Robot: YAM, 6 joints.
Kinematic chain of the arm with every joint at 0, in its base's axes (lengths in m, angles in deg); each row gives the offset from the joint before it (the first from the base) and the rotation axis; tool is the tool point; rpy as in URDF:
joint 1: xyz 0 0 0.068 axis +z
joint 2: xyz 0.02 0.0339 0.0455 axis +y
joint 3: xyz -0.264 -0.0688 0 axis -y
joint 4: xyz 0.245 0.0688 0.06 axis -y
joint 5: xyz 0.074 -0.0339 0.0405 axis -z
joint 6: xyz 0.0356 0 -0.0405 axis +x
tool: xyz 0 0 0 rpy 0 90 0
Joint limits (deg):
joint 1: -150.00..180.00
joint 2: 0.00..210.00
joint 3: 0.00..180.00
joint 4: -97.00..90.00
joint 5: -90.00..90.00
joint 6: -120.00..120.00
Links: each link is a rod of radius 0.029 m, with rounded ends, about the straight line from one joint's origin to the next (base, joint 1, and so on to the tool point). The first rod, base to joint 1, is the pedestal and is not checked.
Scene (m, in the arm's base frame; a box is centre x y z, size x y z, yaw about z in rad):
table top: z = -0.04
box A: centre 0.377 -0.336 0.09 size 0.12 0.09 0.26 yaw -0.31
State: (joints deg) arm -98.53 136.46 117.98 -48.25 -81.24 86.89
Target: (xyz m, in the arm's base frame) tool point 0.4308 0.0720 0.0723
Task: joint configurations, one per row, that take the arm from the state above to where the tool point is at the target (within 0.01 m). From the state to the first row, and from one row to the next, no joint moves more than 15 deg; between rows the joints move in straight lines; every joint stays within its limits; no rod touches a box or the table.
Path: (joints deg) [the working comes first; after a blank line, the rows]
Joints at the target: 4.86 142.12 98.62 -55.27 -81.77 86.89
Straight joint move there: touches box A.

1: -85.31 135.06 122.06 -44.94 -80.04 86.89
2: -72.08 133.66 126.15 -41.63 -78.83 86.89
3: -58.86 132.26 130.23 -38.33 -77.63 86.89
4: -45.64 130.86 134.32 -35.02 -76.43 86.89
5: -33.01 133.67 125.39 -40.08 -77.76 86.89
6: -20.39 136.49 116.47 -45.14 -79.10 86.89
7: -7.76 139.31 107.55 -50.20 -80.43 86.89
8: 4.86 142.12 98.62 -55.27 -81.77 86.89

